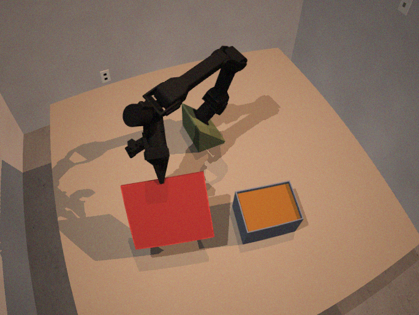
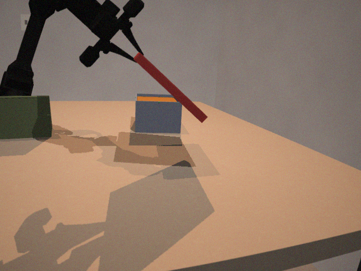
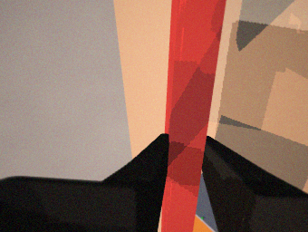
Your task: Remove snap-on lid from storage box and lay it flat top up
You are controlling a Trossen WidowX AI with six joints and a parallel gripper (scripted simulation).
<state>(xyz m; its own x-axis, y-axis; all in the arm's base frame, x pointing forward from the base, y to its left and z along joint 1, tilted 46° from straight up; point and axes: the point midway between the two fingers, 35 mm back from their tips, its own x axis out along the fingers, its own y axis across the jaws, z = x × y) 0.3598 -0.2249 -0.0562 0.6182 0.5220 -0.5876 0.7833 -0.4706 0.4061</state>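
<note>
Right now the red lid is 9 cm ahead of my hand and 7 cm below it. From my hand the other things lie so: blue storage box 11 cm ahead, 31 cm to the left, 20 cm below.
</note>
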